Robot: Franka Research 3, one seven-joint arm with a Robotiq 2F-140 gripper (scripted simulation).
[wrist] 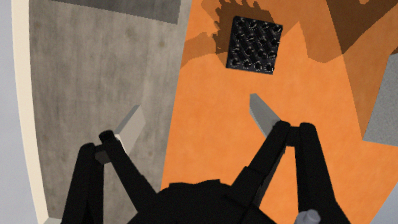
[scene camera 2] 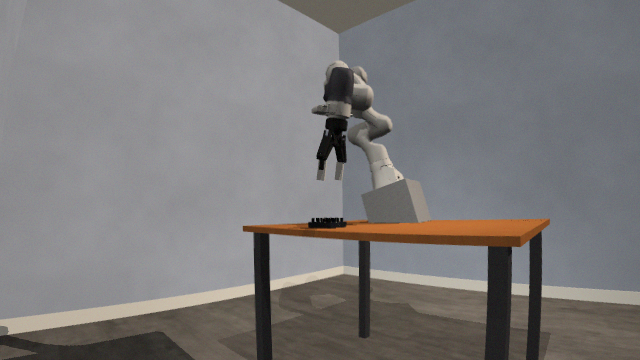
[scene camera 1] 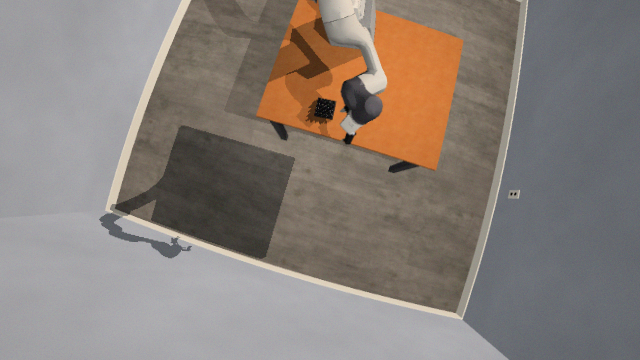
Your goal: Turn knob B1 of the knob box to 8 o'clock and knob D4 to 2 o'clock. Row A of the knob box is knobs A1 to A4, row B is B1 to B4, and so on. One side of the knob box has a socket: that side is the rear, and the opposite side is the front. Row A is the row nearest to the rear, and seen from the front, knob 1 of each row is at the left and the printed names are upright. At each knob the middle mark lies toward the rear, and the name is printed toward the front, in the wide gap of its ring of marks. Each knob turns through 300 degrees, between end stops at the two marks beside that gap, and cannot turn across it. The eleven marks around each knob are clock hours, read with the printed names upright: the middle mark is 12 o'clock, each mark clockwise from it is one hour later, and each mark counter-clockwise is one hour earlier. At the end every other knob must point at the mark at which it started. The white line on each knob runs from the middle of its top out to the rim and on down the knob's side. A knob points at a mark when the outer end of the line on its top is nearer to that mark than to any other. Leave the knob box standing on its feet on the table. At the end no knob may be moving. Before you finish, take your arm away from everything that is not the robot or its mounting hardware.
Labels:
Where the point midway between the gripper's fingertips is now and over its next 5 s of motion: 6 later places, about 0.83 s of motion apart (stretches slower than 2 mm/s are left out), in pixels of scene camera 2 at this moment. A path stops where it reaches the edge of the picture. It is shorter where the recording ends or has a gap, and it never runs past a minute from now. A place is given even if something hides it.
My gripper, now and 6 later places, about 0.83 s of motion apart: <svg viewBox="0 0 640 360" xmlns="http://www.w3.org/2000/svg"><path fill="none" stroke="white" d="M330 180L326 184L324 187L322 190L322 193L324 199L331 203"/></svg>

